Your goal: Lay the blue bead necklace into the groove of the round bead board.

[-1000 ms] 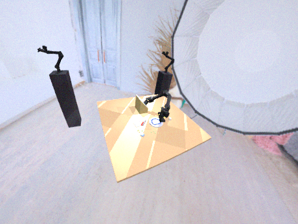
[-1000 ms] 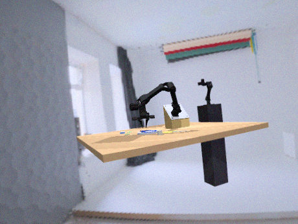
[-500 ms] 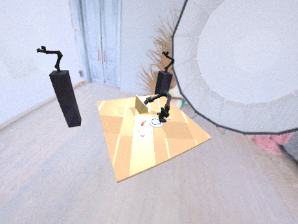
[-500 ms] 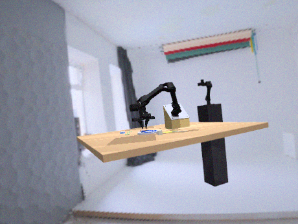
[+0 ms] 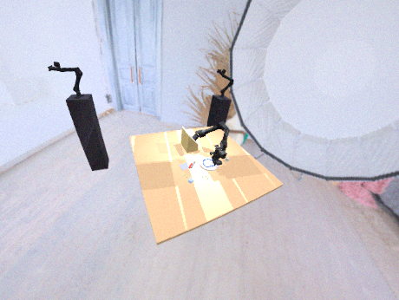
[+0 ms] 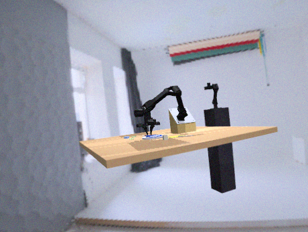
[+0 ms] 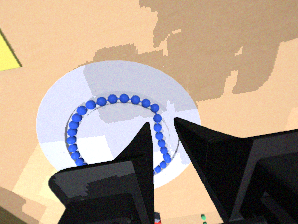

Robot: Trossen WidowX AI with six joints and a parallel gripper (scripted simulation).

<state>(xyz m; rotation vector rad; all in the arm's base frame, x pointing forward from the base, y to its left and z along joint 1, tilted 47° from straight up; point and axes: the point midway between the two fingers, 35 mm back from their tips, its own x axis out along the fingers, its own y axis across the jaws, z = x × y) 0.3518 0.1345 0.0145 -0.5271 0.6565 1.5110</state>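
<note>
The round bead board is 50 mm behind my gripper tip, 30 mm to the right of it and 20 mm below it. Also, from my gripper tip: yellow flat piece 180 mm behind, 130 mm to the left, 30 mm below; red-and-grey object 220 mm to the right, 80 mm behind, 30 mm below; white cylinder 200 mm to the left, 50 mm behind, 10 mm below.
</note>
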